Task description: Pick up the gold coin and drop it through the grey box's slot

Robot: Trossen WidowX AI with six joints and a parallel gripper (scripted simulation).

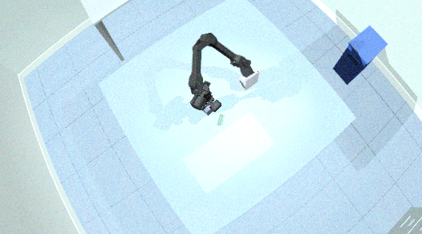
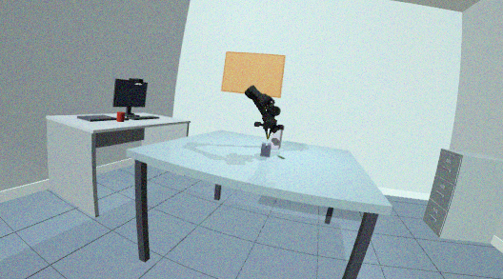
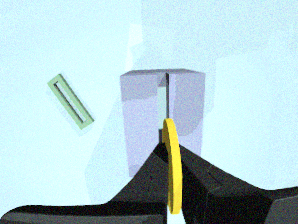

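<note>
Right now the gold coin is 10 mm above my gripper tip.
</note>
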